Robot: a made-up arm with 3 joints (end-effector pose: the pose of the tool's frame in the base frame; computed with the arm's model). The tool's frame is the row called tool.
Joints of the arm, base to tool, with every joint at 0 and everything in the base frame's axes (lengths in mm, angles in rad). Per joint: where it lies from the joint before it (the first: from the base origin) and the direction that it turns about. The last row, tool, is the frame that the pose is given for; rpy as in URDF.
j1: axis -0.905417 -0.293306 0.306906 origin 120 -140 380
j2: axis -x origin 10 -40 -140
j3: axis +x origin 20 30 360
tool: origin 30 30 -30 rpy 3.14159 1.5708 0
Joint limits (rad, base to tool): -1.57..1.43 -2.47..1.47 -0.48..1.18
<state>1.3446 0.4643 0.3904</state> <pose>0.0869 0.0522 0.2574 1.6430 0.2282 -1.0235</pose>
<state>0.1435 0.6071 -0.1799</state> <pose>0.1678 0.0633 0.4528 1.6200 0.6523 -1.4942</pose>
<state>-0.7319 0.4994 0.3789</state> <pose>0.2437 -0.0872 0.5701 -1.0677 0.9835 1.8576</pose>
Working (the frame after each row of the table, in the pose's form):
after j1: 0.1200 -0.1400 0.3800 0.6485 0.2705 -0.1427
after j2: 0.1011 -0.0841 0.2465 0.1491 0.2705 -0.1427
after j3: 0.2122 -0.1241 0.5885 0.5280 0.2705 -0.1427

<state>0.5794 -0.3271 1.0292</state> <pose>0.1416 -0.0929 0.6326 -1.7286 0.7479 1.6774</pose>
Working (the frame after each row of the table, in the pose's form):
after j1: 0.1200 -0.1400 0.3800 -0.5397 -0.1155 0.2144
after j2: 0.1635 -0.2393 0.2823 -0.2126 -0.1155 0.2144
after j3: 0.1216 -0.1406 0.6278 0.8166 -0.1155 0.2144

